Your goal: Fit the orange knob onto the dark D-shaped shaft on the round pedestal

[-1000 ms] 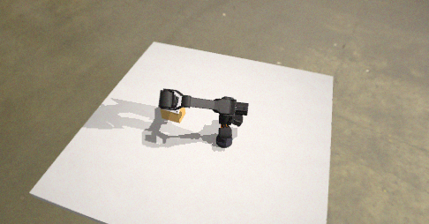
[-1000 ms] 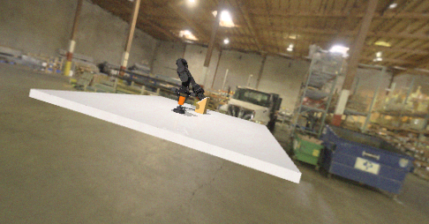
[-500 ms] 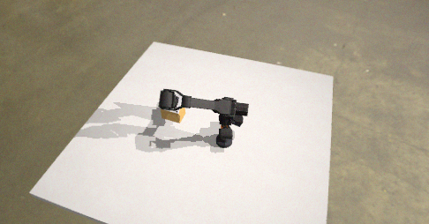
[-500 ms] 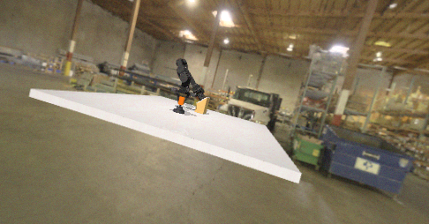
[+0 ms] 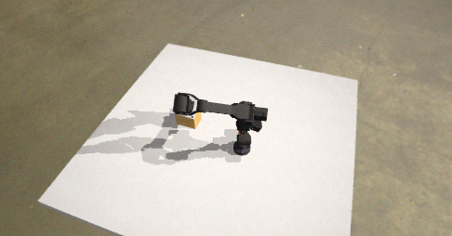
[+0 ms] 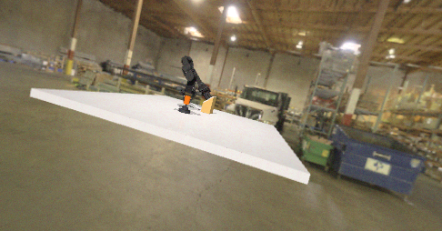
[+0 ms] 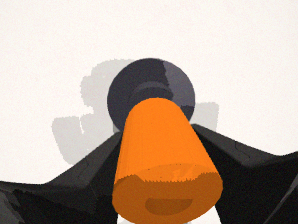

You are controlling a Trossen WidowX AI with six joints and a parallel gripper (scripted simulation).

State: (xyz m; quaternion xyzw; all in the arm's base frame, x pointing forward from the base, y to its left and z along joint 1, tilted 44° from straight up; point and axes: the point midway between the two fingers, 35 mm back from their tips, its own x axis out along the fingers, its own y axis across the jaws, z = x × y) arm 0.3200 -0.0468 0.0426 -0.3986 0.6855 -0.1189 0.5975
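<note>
My gripper tip is now 20 mm below the orange knob. The rest, counted from my gripper tip: round pedestal 40 mm below.
</note>
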